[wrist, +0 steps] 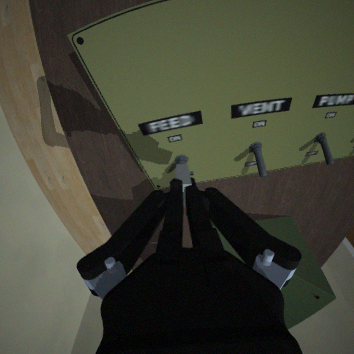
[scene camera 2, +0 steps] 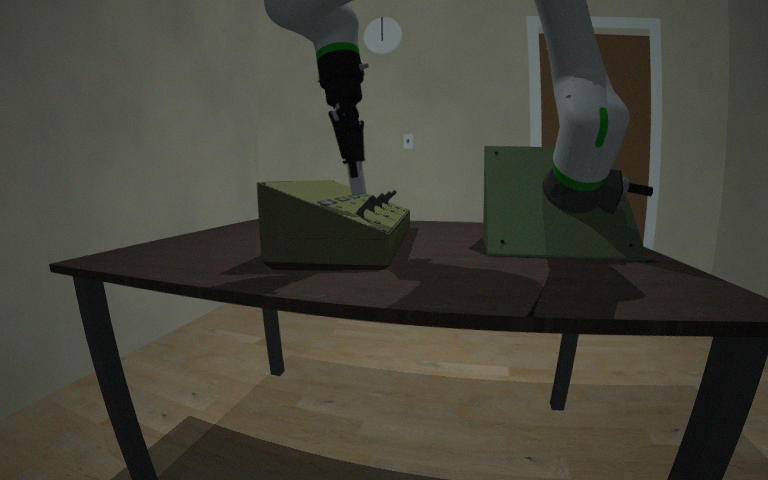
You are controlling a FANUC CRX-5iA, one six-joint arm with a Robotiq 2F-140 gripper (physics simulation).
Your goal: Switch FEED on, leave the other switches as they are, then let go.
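Pixels of known places: gripper, between the fingertips: [wrist: 181, 172] [scene camera 2: 359, 194]; arm's base, origin of its link: [scene camera 2: 572, 189].
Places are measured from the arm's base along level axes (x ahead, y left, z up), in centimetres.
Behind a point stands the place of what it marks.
Note:
The olive switch panel [scene camera 2: 322, 226] @(x 47.8, y 33.8, z -6.8 cm) [wrist: 200, 65] @(x 57.5, y 23.9, z -0.5 cm) stands on the table. In the wrist view the FEED label [wrist: 171, 123] @(x 50.6, y 27.0, z -2.8 cm) is at the left, with the FEED switch [wrist: 181, 159] @(x 44.5, y 25.6, z -4.5 cm) below it; its base shows and the rest is hidden behind the fingertips. The VENT switch [wrist: 259, 159] @(x 45.8, y 13.9, z -3.0 cm) and PUMP switch [wrist: 325, 148] @(x 48.6, y 2.4, z -3.1 cm) lean down, away from their ON marks. My gripper [scene camera 2: 357, 191] @(x 44.2, y 25.5, z -1.2 cm) [wrist: 181, 172] @(x 44.2, y 25.5, z -1.2 cm) is shut, with nothing between the fingers. Its tips are low over the panel at the FEED switch; whether they touch its lever I cannot tell.
A green box with a sloped side [scene camera 2: 515, 203] @(x 13.9, y 5.6, z -3.6 cm) [wrist: 305, 295] @(x 16.9, y -5.2, z 7.6 cm) stands on the table [scene camera 2: 186, 260] @(x 78.5, y 42.9, z -14.1 cm) to the right of the panel in the scene view. The arm's grey lower part [scene camera 2: 589, 130] @(x 0.1, y 19.8, z 11.4 cm) hangs in front of that box. Another switch partly shows at the wrist view's right edge.

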